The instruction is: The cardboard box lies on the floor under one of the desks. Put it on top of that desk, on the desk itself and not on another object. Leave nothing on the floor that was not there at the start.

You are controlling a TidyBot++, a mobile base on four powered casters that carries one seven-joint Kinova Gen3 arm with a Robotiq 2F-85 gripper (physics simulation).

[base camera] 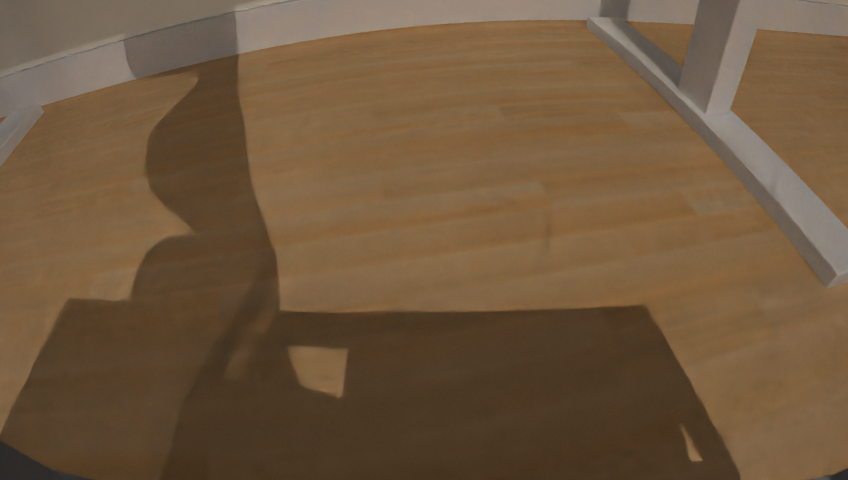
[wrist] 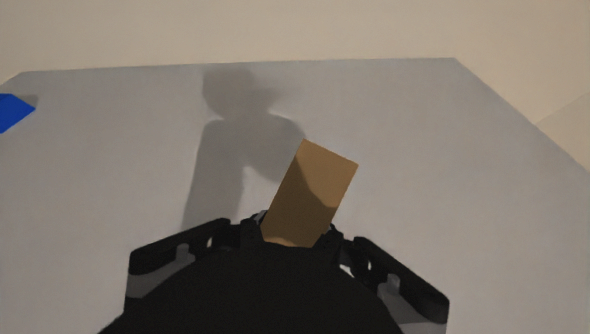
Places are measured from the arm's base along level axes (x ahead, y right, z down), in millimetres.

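Pixels of known places: gripper, between the fingertips: [wrist: 293, 222].
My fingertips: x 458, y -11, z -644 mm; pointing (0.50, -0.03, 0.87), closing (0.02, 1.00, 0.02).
Behind a point stands the place of what it marks.
The cardboard box [wrist: 320, 185] {y 9, x 479, z -700 mm} is a brown block held between the fingertips of my gripper [wrist: 293, 222] {y -11, x 458, z -643 mm} in the wrist view. It points up and slightly right, and part of it lies in shadow. My gripper is shut on it. Box and gripper are over the light grey desk top [wrist: 425, 200] {y 211, x 544, z -553 mm}, which fills most of the wrist view. How high the box is above the desk top is hard to tell. The box does not show in the base camera view.
A blue object [wrist: 14, 112] {y -751, x 633, z -570 mm} lies on the desk top at the far left. A wall [wrist: 300, 30] {y -74, x 1039, z -627 mm} stands behind the desk. In the base camera view, a white desk foot [base camera: 767, 172] {y 430, x 538, z 371 mm} runs along the floor at the right, and part of another foot [base camera: 17, 130] {y -820, x 733, z 375 mm} shows at the left edge.
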